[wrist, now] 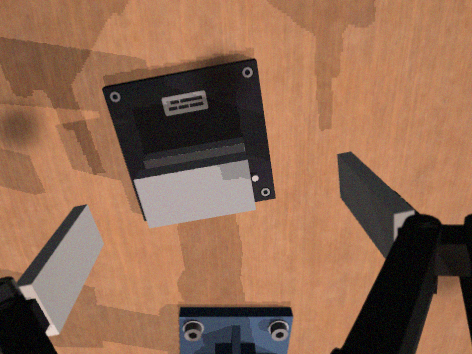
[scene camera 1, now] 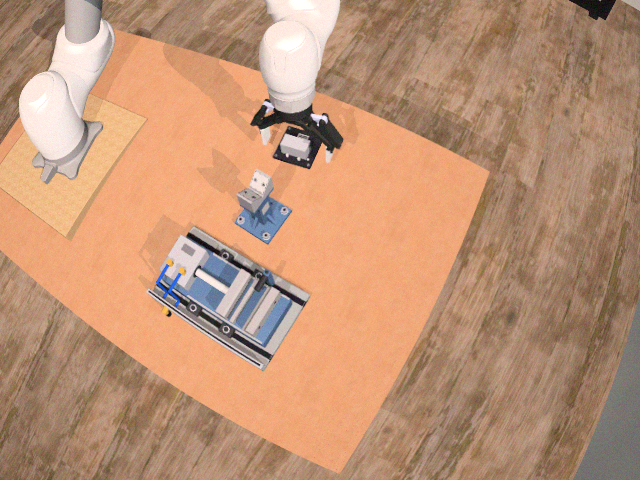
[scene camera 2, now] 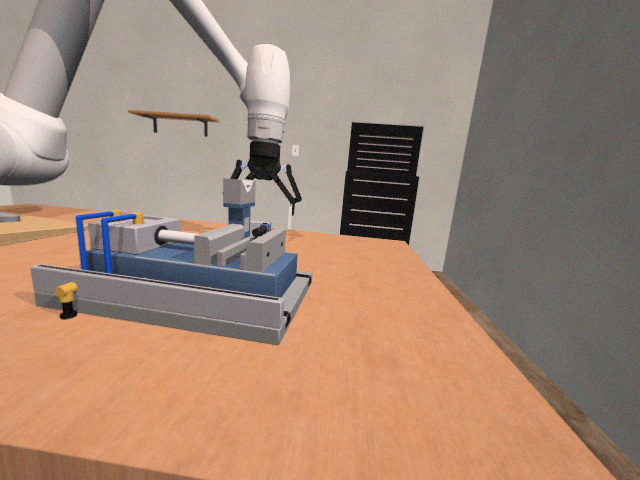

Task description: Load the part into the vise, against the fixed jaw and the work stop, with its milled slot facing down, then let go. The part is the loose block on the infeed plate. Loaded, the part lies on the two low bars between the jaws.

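Places are measured from the arm's base along level axes (x back, y right, z up), in metres.
Where they show: gripper, fingertip midpoint: [wrist: 216,200] [scene camera 1: 297,148]; arm's base, origin of the base link: [scene camera 1: 67,146].
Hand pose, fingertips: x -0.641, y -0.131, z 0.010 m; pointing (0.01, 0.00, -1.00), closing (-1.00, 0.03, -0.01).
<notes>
Each offset is from my fingertips to the centre of the thing. "pt": to the spot under its first point.
The part @[dz -0.013, dx +0.008, dy -0.010 m] [scene camera 1: 295,146] [wrist: 197,194] is a light grey block lying on the black infeed plate @[dz -0.036, dx +0.008, dy -0.023 m] [scene camera 1: 315,147] [wrist: 190,127]; its upper face looks plain and no slot shows. My gripper [scene camera 1: 297,145] [wrist: 216,200] is open and empty, above the part, with one finger out to each side. In scene camera 2 the regrasp stand hides the part and one fingertip. The vise has a moving jaw [scene camera 1: 233,293] [scene camera 2: 221,243] on a white rod, a fixed jaw [scene camera 1: 264,311] [scene camera 2: 267,253], a low bar @[dz +0.030, dx -0.016, dy +0.365 m] [scene camera 2: 232,251] between them and a dark work stop @[dz +0.050, dx -0.039, dy +0.322 m] [scene camera 1: 261,282] [scene camera 2: 260,230].
A blue-based stand [scene camera 1: 264,227] [wrist: 235,337] with a grey notched head @[pt dz +0.097, dx +0.020, dy +0.199 m] [scene camera 2: 238,192] stands between infeed plate and vise. Blue hoses @[pt dz +0.068, dx +0.124, dy +0.389 m] [scene camera 1: 174,285] [scene camera 2: 107,248] rise at the vise's cylinder end. A yellow-topped fitting @[dz -0.008, dx +0.155, dy +0.436 m] [scene camera 1: 165,311] [scene camera 2: 66,293] stands beside the vise.
</notes>
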